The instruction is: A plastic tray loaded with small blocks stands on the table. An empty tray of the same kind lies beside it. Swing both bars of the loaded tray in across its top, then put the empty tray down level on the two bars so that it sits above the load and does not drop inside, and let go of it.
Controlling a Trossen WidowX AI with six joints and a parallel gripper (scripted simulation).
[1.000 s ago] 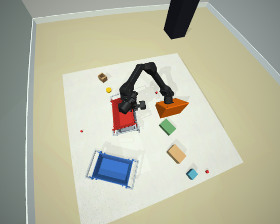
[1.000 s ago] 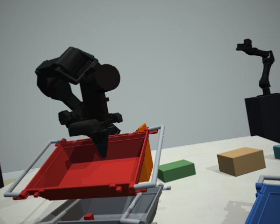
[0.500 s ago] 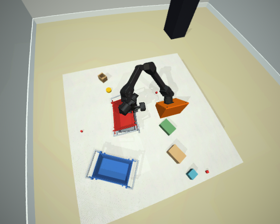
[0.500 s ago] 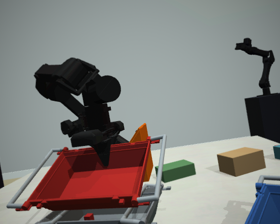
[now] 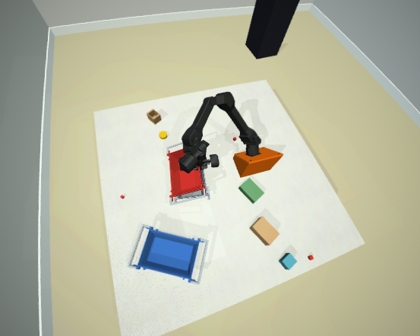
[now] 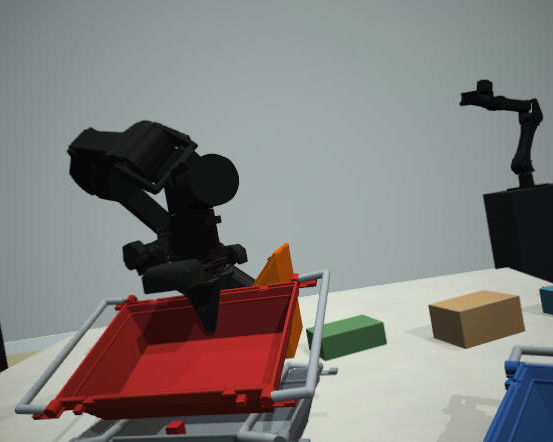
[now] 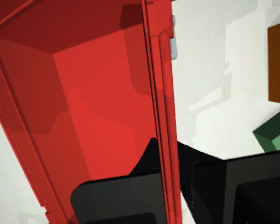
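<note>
My gripper tip is 70 mm short of the red tray and 20 mm to the left of it. Also, from my gripper tip: tan block 400 mm to the left, 210 mm behind, 100 mm below; then green block 250 mm behind, 180 mm to the left, 110 mm below; then yellow disc 350 mm to the right, 120 mm below, 100 mm ahead.
</note>
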